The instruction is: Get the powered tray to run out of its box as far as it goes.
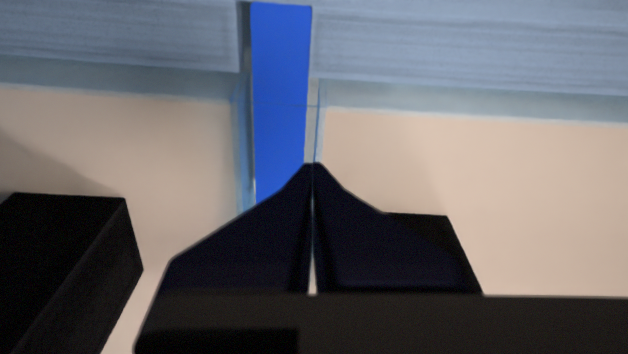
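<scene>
My arm4 gripper (313,167) is shut, its dark fingertips meeting with a thin gap lower down and no held thing visible between them. A bright blue bar (279,100) runs down from the top and passes behind the left finger, just left of the tips. Its lower end is hidden. Pale, see-through bluish walls (243,165) flank the bar. The bar crosses a notch in a grey-blue ribbed band (450,45) along the top. I cannot tell which part is the powered tray or its box. The arm1, arm2 and arm3 grippers do not show.
A black block (65,240) stands at the lower left. Another black block (425,225) shows partly behind the right finger. A beige surface (525,200) lies below the band. The dark gripper body covers the bottom edge.
</scene>
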